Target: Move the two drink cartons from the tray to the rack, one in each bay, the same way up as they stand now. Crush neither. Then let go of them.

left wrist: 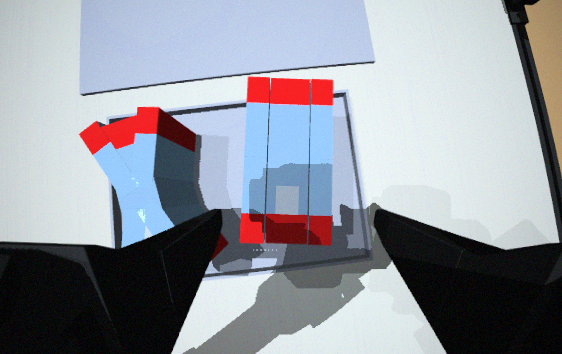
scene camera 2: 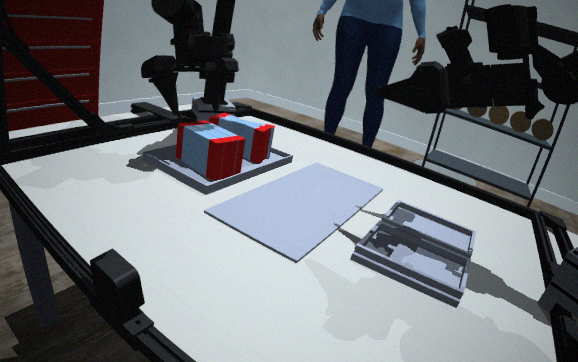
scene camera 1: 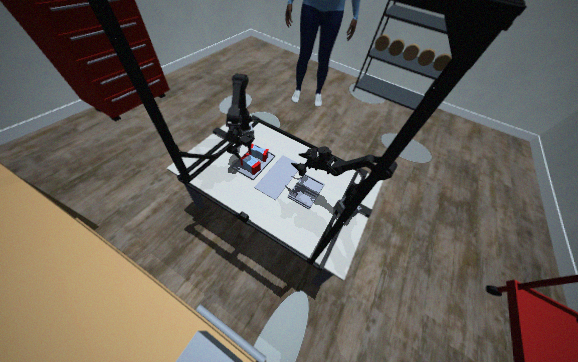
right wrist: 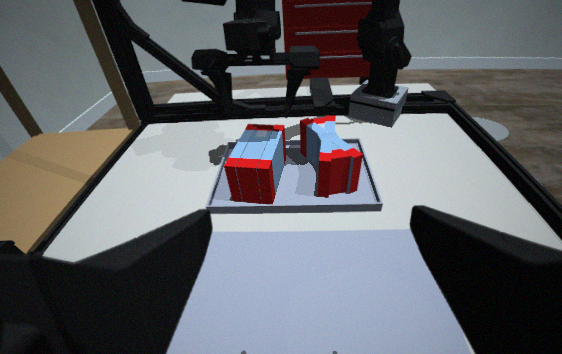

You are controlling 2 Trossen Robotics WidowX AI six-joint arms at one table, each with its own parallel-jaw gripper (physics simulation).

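Where they show: left gripper, fingertip midpoint: (left wrist: 298,216) (scene camera 2: 197,112) (scene camera 1: 245,155) (right wrist: 257,117); right gripper, fingertip midpoint: (scene camera 2: 385,92) (scene camera 1: 294,158) (right wrist: 310,218); left arm's base, origin of the base link: (scene camera 1: 245,127) (right wrist: 380,90).
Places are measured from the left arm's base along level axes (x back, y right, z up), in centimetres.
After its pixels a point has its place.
A straight-sided blue carton with red ends (scene camera 1: 251,162) {x -34.9, y 8.5, z 1.8 cm} (scene camera 2: 195,147) {x -34.7, y 11.2, z -0.8 cm} (left wrist: 289,135) {x -34.6, y 7.8, z 1.8 cm} (right wrist: 250,180) {x -38.4, y 5.7, z -0.5 cm} lies lengthwise on the tray (scene camera 2: 250,175) {x -37.4, y 1.2, z -5.0 cm} (left wrist: 344,135) {x -39.1, y 12.6, z -5.0 cm} (right wrist: 295,207) {x -36.4, y -0.4, z -4.4 cm}. A second carton (scene camera 1: 259,151) {x -27.5, y 0.0, z 1.4 cm} (scene camera 2: 261,142) {x -32.2, y -2.2, z -0.5 cm} (left wrist: 142,165) {x -28.0, y -0.8, z 1.8 cm} (right wrist: 337,175) {x -30.3, y -3.9, z -1.3 cm}, narrowed at its middle, rests beside it, apart from it. My left gripper (scene camera 1: 244,153) {x -29.8, y 10.5, z 4.2 cm} (scene camera 2: 196,111) {x -29.8, y 10.5, z 4.2 cm} (left wrist: 298,216) {x -29.8, y 10.5, z 4.2 cm} is open and empty, pointing down above the straight carton's far end in scene camera 2. My right gripper (scene camera 1: 294,168) {x -52.3, y -11.7, z 15.1 cm} (right wrist: 310,218) {x -52.3, y -11.7, z 15.1 cm} is open and empty, level, high near the rack (scene camera 2: 410,277) {x -70.0, y -8.7, z -4.5 cm}. Both bays of the rack hold no carton.
A flat pale-blue panel (scene camera 1: 277,177) (scene camera 2: 295,212) (left wrist: 225,40) (right wrist: 315,280) lies between tray and rack. A black frame surrounds the white table (scene camera 2: 210,300) {x -66.6, y 15.8, z -5.6 cm}. A person (scene camera 1: 320,45) (scene camera 2: 365,60) stands behind it.
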